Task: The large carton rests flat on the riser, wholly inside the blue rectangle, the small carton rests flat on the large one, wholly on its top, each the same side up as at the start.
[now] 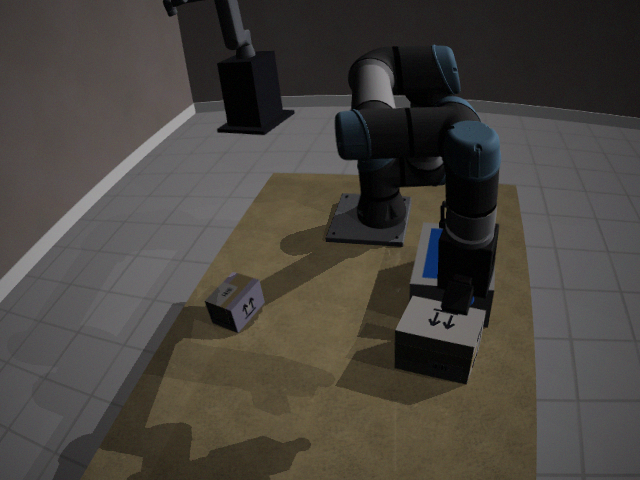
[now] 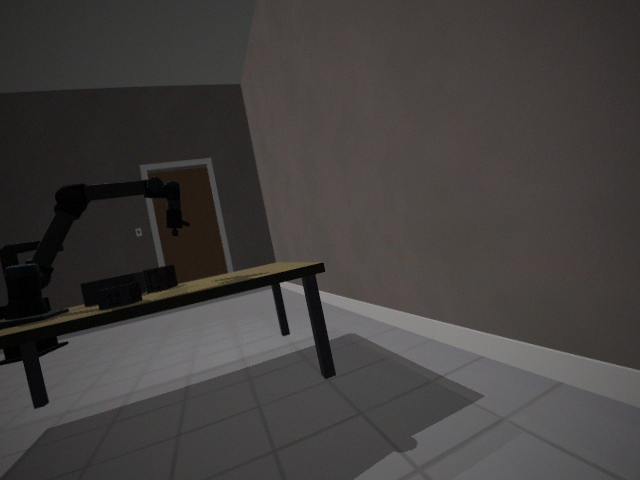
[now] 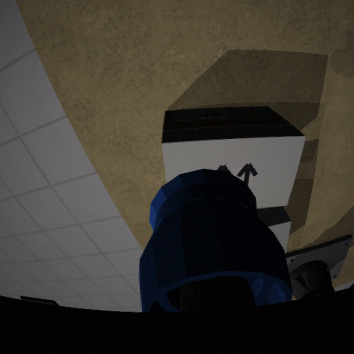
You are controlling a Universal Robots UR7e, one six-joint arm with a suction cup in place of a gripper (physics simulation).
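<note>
The large carton stands on the table just in front of the riser. Its white face with two arrows is turned up. It is off the blue rectangle, which the arm partly hides. My suction cup hangs over the carton's far edge, next to the arrows, and carries nothing. The small carton lies alone at the table's left side, with its taped face up and arrows on its side.
The brown table carries my arm's base plate behind the riser. A second dark robot on a pedestal stands on the floor at the back. The table's left edge runs close to the small carton.
</note>
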